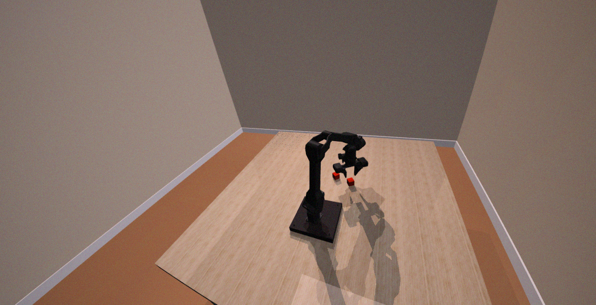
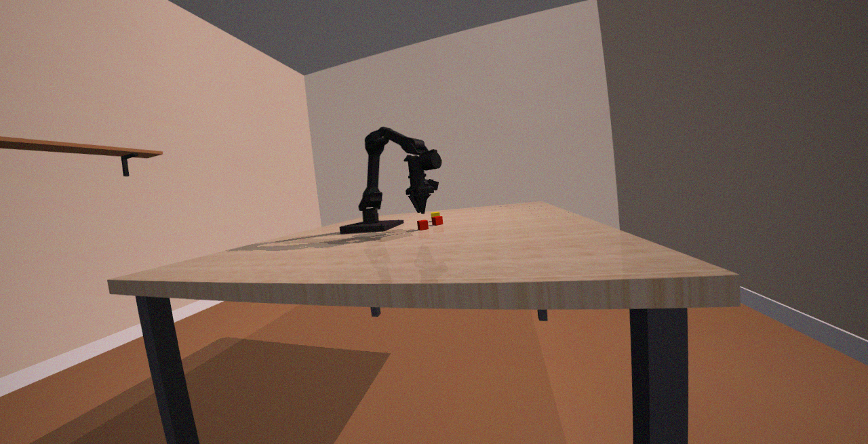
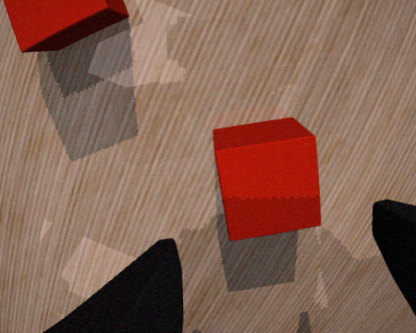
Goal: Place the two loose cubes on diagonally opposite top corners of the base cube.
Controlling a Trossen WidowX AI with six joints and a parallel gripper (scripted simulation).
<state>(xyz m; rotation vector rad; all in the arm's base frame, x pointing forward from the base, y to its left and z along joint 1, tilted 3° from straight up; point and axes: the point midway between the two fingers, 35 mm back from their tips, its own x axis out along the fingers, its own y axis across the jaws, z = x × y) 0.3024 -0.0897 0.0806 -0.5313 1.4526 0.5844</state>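
Right now my gripper tip is 30 mm past the yellow cube, 210 mm to the right of it and 40 mm above it.
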